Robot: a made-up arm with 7 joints.
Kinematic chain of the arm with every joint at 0, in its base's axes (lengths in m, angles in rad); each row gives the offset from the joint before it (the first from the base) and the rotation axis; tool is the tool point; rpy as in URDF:
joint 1: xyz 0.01 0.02 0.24 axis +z
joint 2: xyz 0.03 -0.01 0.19 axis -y
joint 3: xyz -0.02 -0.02 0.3 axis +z
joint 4: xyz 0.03 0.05 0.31 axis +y
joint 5: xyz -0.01 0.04 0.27 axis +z
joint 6: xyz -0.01 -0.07 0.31 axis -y
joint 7: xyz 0 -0.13 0.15 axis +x
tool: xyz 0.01 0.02 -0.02 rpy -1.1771 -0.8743 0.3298
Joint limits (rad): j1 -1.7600..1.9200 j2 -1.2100..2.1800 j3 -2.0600..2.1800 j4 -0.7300..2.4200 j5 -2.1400..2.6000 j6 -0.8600..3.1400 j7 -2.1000..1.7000
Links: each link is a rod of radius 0.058 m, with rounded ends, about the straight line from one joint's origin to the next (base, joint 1, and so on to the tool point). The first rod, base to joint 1, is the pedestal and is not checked.
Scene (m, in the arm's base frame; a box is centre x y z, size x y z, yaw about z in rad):
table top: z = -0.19
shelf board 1: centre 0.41 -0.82 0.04 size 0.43 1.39 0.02 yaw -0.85
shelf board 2: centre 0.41 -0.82 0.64 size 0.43 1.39 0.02 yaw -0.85
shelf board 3: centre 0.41 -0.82 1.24 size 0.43 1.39 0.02 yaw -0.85
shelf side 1: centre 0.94 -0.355 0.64 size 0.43 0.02 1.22 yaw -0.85
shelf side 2: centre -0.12 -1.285 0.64 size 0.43 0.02 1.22 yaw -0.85
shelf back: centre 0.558 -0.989 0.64 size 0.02 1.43 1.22 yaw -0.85
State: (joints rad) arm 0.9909 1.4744 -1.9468 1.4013 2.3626 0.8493 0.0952
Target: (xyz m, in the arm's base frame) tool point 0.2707 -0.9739 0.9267
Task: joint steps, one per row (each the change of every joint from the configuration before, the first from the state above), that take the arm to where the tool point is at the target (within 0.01 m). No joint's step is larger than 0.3 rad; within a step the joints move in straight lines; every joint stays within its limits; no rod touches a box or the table.
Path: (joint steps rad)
1: -0.2149 -0.0551 -0.0188 0.2247 -0.0419 0.1039 -0.0019
2: -0.2149 -0.0550 -0.0187 0.2248 -0.0419 0.1038 -0.0019
3: -0.2149 -0.0551 -0.0188 0.2247 -0.0420 0.1039 -0.0019
4: 0.0226 0.0154 0.2833 -0.1669 0.0911 -0.0722 -0.0067
5: 0.0227 0.0153 0.2833 -0.1669 0.0910 -0.0721 -0.0068
6: 0.0227 0.0153 0.2832 -0.1670 0.0910 -0.0721 -0.0067
7: 0.2129 -0.0862 -0.1735 -0.2232 -0.0007 -0.0895 0.0114
8: 0.2128 -0.0861 -0.1735 -0.2232 -0.0008 -0.0895 0.0113
9: 0.2129 -0.0862 -0.1736 -0.2232 -0.0007 -0.0894 0.0114

